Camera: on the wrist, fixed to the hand. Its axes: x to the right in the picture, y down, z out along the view.
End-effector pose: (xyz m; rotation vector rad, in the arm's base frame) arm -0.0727 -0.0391 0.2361 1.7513 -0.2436 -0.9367
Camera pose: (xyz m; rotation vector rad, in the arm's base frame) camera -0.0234 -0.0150 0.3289 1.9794 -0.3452 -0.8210
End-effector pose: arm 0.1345 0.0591 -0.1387 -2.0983 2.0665 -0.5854
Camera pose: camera 0.0332 0.0897 -0.1181 -1.9227 1.9821 -0.8722
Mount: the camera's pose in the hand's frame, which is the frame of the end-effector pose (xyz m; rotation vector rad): -0.0246 0.0853 -0.0612 0.2262 0.0867 0.0486
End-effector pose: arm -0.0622 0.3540 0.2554 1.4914 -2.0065 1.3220
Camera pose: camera -0.1428 0.4206 0.2290 1.4579 -1.9023 1.6513
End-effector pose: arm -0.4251 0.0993 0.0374 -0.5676 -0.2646 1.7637
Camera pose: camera -0.4618 0.0456 -0.0486 -0.4885 0.0097 1.7820
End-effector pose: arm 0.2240 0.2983 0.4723 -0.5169 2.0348 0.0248
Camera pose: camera 0.1517 0.3703 0.5072 -0.3311 2.1017 -0.1995
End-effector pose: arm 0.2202 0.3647 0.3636 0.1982 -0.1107 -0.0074
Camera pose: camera 0.2022 0.4608 0.3181 0.4213 -0.0295 0.0623
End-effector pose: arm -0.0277 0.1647 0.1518 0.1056 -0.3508 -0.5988
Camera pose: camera 0.0205 0.2486 0.1042 0.3383 -0.3352 -0.5034
